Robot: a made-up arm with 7 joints. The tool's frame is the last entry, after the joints.
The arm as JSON. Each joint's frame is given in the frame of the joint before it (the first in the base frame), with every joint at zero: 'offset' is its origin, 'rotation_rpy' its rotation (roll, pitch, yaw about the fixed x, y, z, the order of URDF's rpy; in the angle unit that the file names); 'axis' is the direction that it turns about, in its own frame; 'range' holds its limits. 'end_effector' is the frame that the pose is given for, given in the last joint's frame.
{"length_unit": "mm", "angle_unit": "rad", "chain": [
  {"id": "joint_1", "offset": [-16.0, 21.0, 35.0], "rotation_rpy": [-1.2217, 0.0, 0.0], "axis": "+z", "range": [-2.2, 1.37]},
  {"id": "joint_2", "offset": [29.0, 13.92, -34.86], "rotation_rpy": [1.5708, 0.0, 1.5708], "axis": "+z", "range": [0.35, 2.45]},
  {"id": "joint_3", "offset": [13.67, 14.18, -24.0], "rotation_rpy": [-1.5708, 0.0, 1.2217], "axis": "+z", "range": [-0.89, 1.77]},
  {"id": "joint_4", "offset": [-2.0, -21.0, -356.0], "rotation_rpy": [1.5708, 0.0, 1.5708], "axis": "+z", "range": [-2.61, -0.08]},
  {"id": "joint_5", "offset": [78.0, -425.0, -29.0], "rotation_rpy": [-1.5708, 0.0, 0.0], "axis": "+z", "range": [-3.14, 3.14]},
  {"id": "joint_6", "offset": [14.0, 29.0, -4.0], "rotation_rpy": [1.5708, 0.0, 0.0], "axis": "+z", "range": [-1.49, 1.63]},
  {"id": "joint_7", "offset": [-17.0, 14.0, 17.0], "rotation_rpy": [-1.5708, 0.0, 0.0], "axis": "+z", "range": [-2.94, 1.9]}
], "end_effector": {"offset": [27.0, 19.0, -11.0], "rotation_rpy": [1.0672, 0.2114, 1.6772]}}
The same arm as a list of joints. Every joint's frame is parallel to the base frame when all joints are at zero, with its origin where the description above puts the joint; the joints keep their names.
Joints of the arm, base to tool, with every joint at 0 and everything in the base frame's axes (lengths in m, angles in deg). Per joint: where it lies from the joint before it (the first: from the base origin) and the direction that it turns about. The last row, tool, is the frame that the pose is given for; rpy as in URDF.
joint_1: origin -0.016 0.021 0.035 axis 0 0.9397 0.342
joint_2: origin 0.029 -0.028 -0.025 axis +x
joint_3: origin -0.024 0.018 -0.008 axis +z
joint_4: origin 0.021 -0.002 -0.356 axis +y
joint_5: origin -0.078 -0.029 -0.425 axis +z
joint_6: origin -0.014 -0.029 -0.004 axis +y
joint_7: origin 0.017 0.017 0.014 axis +z
tool: origin -0.027 -0.019 -0.011 rpy 61.15 12.11 -83.9
Joint limits (deg, base to tool): -126.05..78.5 20.05..140.37 -50.99..101.41 -149.54..-4.58 -179.91..179.91 -85.37..93.39 -168.45..108.86

